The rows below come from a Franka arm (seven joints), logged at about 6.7 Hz.
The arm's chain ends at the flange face. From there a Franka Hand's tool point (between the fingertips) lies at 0.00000 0.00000 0.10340 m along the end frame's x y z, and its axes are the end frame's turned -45 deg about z.
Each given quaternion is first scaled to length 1.
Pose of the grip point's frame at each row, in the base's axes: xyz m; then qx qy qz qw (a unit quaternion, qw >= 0):
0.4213, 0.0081, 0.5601, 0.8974, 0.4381, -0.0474, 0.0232
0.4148, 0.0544, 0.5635, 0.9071, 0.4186, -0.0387, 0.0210
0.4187, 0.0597, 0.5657, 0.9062, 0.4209, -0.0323, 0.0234
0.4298, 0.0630, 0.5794, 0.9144, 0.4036, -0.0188, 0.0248
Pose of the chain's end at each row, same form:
0.4280, 0.0167, 0.6629, 0.9967, 0.0613, -0.0349, 0.0396
0.4202, 0.0617, 0.6665, 0.9982, 0.0396, -0.0277, 0.0342
0.4227, 0.0669, 0.6688, 0.9983, 0.0421, -0.0209, 0.0340
0.4313, 0.0693, 0.6826, 0.9993, 0.0230, -0.0079, 0.0301

